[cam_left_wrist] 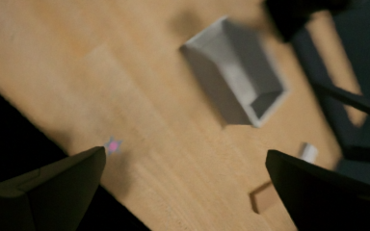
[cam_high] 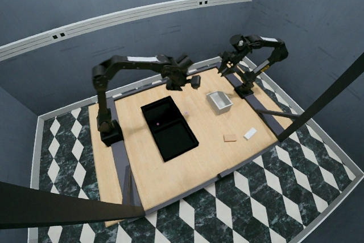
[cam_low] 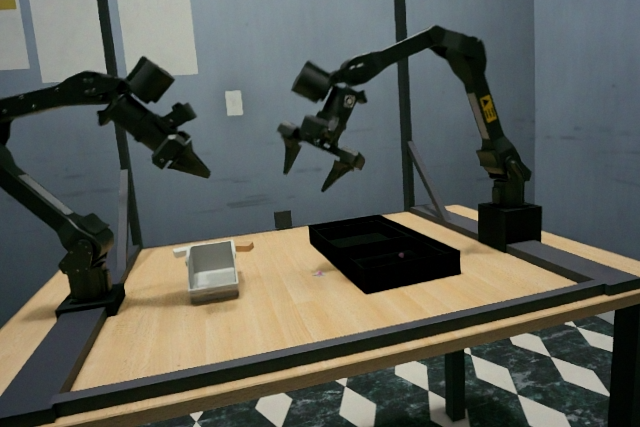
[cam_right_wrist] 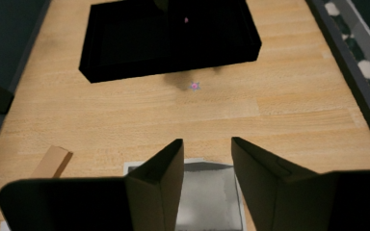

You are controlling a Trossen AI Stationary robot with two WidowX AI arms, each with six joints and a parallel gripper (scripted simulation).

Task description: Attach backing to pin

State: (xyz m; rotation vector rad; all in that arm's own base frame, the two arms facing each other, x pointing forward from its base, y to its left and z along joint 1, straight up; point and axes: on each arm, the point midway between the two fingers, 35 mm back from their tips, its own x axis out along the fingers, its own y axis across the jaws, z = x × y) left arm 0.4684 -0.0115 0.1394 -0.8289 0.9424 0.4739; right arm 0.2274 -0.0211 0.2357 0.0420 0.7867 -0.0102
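Right now my right hand is 3 cm past the white bin, 1 cm to the right of it and 22 cm above it. The rest, counted from my right hand: tan block (28 cm behind, 6 cm to the left, 26 cm below); then black tray (7 cm behind, 37 cm to the left, 25 cm below); then white block (31 cm behind, 6 cm to the right, 26 cm below).
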